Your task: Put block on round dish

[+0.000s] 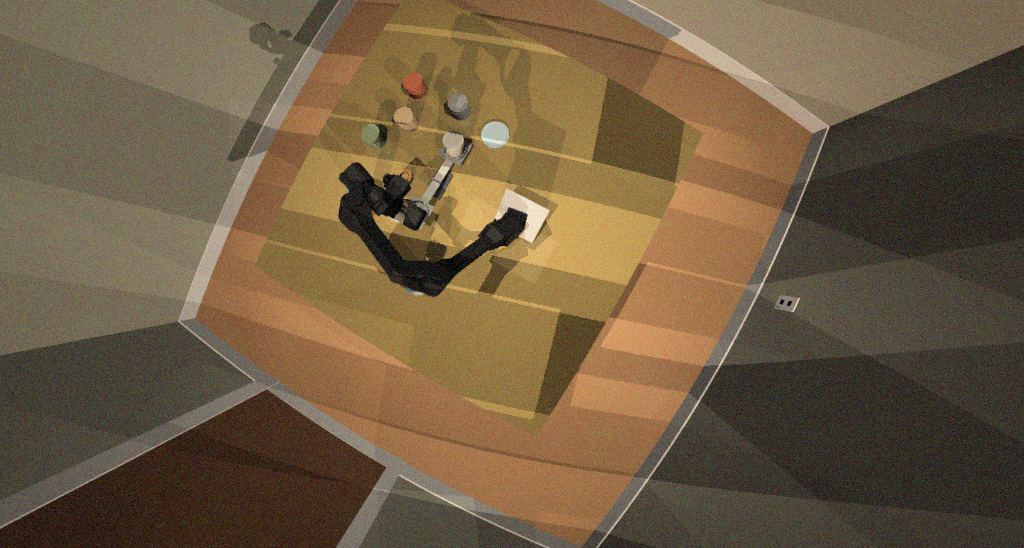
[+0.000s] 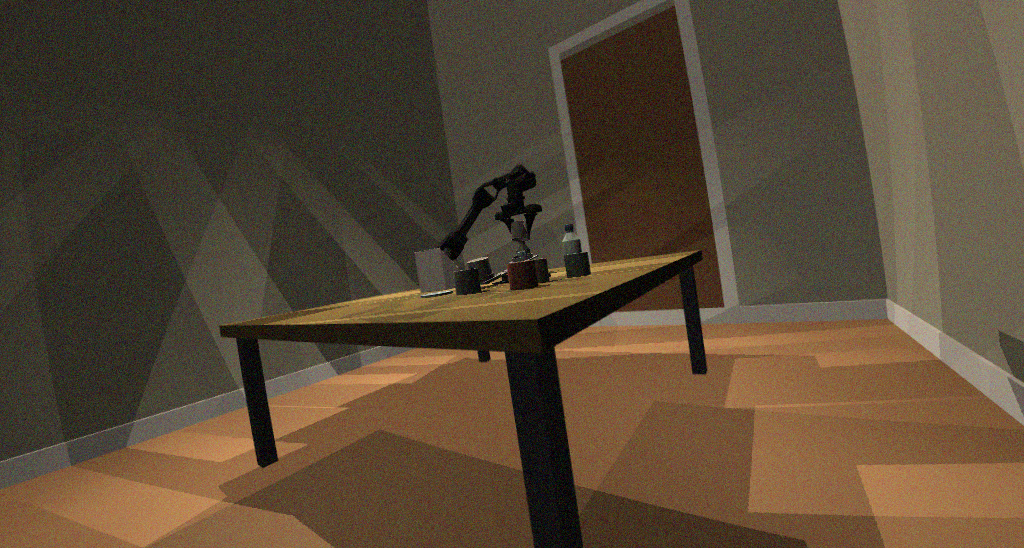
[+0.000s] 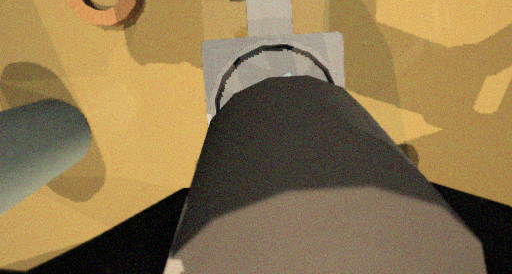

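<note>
The cup lies 20 mm to the left of my gripper tip and 10 mm above it. From my gripper tip the other things lie so: red cylinder 190 mm ahead, 440 mm to the right, 130 mm below; then round light-blue dish 140 mm behind, 370 mm to the right, 160 mm below.
</note>
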